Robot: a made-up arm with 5 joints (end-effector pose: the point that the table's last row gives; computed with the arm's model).
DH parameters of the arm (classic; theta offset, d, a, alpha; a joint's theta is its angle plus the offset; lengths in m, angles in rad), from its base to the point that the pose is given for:
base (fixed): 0.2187 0 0.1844 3.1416
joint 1: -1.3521 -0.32 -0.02 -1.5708
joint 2: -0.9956 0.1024 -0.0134 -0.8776
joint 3: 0 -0.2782 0.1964 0.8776
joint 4: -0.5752 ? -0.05 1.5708
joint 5: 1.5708 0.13 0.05 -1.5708
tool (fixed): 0 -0.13 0 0
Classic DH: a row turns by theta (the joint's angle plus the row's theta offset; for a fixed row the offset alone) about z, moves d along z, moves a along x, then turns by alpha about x.
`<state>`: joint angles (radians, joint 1 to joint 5).
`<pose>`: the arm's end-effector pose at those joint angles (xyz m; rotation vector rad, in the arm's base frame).
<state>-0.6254 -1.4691 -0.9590 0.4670 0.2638</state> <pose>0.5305 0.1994 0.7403 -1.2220 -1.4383 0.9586</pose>
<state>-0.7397 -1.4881 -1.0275 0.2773 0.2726</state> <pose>0.4484 0.2608 0.7551 -1.3489 -1.7046 0.9633</pose>
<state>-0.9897 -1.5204 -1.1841 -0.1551 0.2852</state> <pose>0.2422 0.3231 0.7464 -1.5167 -2.3581 0.7442</pose>
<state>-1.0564 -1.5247 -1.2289 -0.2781 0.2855</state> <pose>0.1879 0.3215 0.7349 -1.5265 -2.5369 0.6121</pose>
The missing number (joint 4, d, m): 0.3554
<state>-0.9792 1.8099 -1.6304 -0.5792 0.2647</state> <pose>0.4315 0.0032 -0.0676 -0.1003 -0.0526 -0.1782</pose>
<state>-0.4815 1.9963 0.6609 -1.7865 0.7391</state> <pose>0.3787 0.3249 0.5087 0.9892 -0.9105 0.4835</pose>
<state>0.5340 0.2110 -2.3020 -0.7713 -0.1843</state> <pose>-0.0443 -0.1181 0.5775 -2.0294 -0.4313 -2.1594</pose>
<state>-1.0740 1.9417 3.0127 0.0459 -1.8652</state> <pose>0.1288 -0.1753 0.2485 0.2907 1.1640 -1.1285</pose>
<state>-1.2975 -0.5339 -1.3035 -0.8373 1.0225</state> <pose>0.3512 0.2534 0.6760 -1.1779 -2.7504 0.5784</pose>
